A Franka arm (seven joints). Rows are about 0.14 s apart.
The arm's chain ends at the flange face. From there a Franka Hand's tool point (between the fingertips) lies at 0.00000 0.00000 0.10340 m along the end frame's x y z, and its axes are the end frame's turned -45 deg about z.
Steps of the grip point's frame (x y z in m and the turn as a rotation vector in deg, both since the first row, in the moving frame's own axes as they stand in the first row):
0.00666, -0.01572, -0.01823, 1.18, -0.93, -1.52
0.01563, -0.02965, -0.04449, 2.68, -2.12, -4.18
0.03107, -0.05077, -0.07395, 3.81, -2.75, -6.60
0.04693, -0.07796, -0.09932, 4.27, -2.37, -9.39
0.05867, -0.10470, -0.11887, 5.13, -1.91, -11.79
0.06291, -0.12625, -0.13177, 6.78, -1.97, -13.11
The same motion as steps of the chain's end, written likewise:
-0.00371, -0.01554, -0.01819, 0.18, -1.49, -1.52
-0.00377, -0.03153, -0.04431, 0.40, -3.39, -4.18
-0.00551, -0.05700, -0.07360, 0.75, -4.64, -6.60
-0.01332, -0.08659, -0.09895, 1.34, -4.70, -9.39
-0.02322, -0.11237, -0.11840, 2.28, -4.98, -11.79
-0.03305, -0.12896, -0.13099, 3.40, -6.19, -13.11

